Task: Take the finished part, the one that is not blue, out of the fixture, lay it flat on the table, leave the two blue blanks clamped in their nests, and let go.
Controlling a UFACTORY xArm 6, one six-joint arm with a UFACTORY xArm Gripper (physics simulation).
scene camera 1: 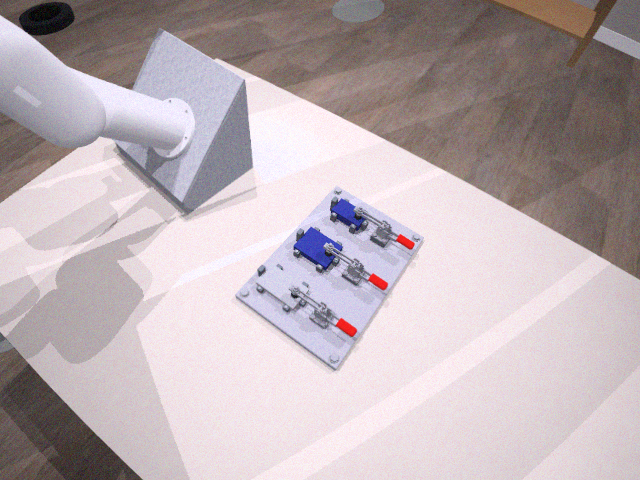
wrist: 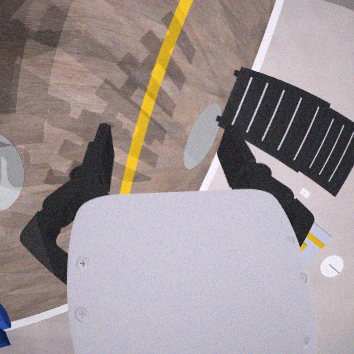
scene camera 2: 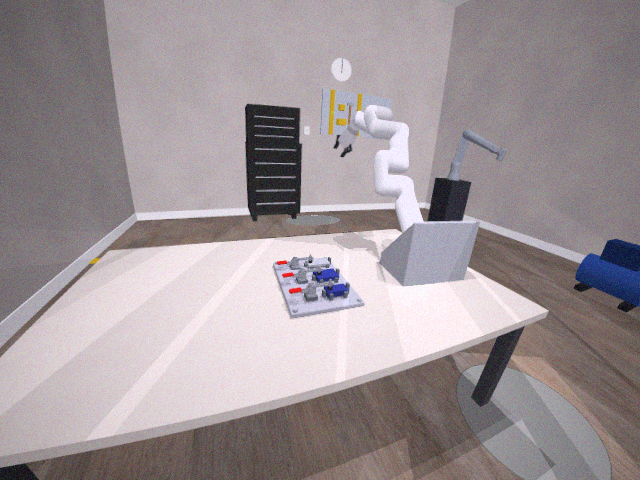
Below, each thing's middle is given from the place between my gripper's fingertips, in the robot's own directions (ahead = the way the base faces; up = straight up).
Right now my hand is 33 cm short of the finished part (scene camera 1: 276, 282), 79 cm to the right of it and 41 cm above it. Round my hand: fixture plate (scene camera 1: 356, 305) (38 cm ahead, 91 cm to the left, 43 cm below).
